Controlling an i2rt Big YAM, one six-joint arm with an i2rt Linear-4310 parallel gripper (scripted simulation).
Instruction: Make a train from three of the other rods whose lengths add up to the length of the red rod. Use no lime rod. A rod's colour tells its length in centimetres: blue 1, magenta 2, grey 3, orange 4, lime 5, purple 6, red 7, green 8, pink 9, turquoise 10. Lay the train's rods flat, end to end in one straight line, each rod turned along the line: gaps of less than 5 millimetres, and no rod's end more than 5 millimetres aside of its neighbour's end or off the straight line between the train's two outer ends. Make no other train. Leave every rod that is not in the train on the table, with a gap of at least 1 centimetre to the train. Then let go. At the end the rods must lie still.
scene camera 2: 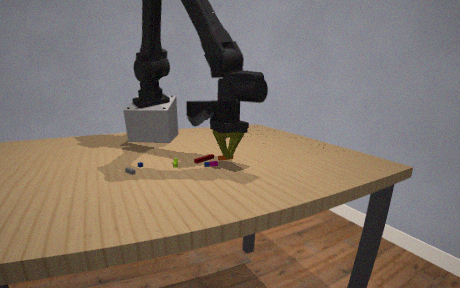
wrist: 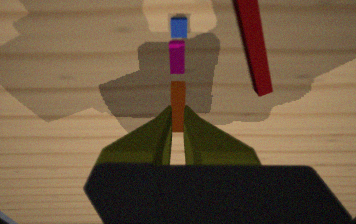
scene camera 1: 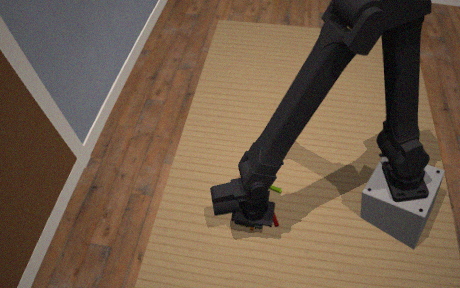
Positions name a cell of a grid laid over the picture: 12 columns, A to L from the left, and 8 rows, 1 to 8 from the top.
Scene:
my gripper: scene camera 2 F5; wrist F5; scene camera 1 G7

